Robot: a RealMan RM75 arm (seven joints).
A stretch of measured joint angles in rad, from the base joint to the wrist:
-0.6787, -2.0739, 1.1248, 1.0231, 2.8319, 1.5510, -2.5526
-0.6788, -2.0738, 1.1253, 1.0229, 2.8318, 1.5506, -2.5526
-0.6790, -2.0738, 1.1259, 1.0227, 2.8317, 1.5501, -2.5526
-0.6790, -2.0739, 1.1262, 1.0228, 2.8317, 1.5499, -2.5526
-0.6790, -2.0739, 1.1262, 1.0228, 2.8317, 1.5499, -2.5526
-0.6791, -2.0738, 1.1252, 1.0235, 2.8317, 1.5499, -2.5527
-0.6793, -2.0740, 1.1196, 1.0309, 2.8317, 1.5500, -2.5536
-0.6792, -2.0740, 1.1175, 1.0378, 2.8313, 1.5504, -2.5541
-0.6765, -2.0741, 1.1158, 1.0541, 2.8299, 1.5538, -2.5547
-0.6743, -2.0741, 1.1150, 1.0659, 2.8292, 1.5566, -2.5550
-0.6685, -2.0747, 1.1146, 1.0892, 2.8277, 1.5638, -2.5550
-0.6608, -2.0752, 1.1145, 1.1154, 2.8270, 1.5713, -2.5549
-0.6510, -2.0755, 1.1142, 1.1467, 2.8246, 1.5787, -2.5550
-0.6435, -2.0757, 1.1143, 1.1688, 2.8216, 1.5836, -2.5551
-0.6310, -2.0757, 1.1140, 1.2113, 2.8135, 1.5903, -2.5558
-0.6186, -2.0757, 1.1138, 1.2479, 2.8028, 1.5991, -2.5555
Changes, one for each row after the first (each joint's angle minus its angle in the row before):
-0.0001, 0.0001, 0.0005, -0.0002, -0.0001, -0.0004, 0.0000
-0.0002, 0.0000, 0.0006, -0.0002, -0.0001, -0.0005, 0.0000
0.0000, -0.0001, 0.0003, 0.0001, 0.0000, -0.0002, 0.0000
0.0000, 0.0000, 0.0000, 0.0000, 0.0000, 0.0000, 0.0000
-0.0001, 0.0001, -0.0010, 0.0007, 0.0000, 0.0000, -0.0001
-0.0002, -0.0002, -0.0056, 0.0074, 0.0000, 0.0001, -0.0009
0.0001, 0.0000, -0.0021, 0.0069, -0.0004, 0.0004, -0.0005
0.0027, -0.0001, -0.0017, 0.0163, -0.0014, 0.0034, -0.0006
0.0022, 0.0000, -0.0008, 0.0118, -0.0007, 0.0028, -0.0003
0.0058, -0.0006, -0.0004, 0.0233, -0.0015, 0.0072, 0.0000
0.0077, -0.0005, -0.0001, 0.0262, -0.0007, 0.0075, 0.0001
0.0098, -0.0003, -0.0003, 0.0313, -0.0024, 0.0074, -0.0001
0.0075, -0.0002, 0.0001, 0.0221, -0.0030, 0.0049, -0.0001
0.0125, 0.0000, -0.0003, 0.0425, -0.0081, 0.0067, -0.0007
0.0124, 0.0000, -0.0002, 0.0366, -0.0107, 0.0088, 0.0003

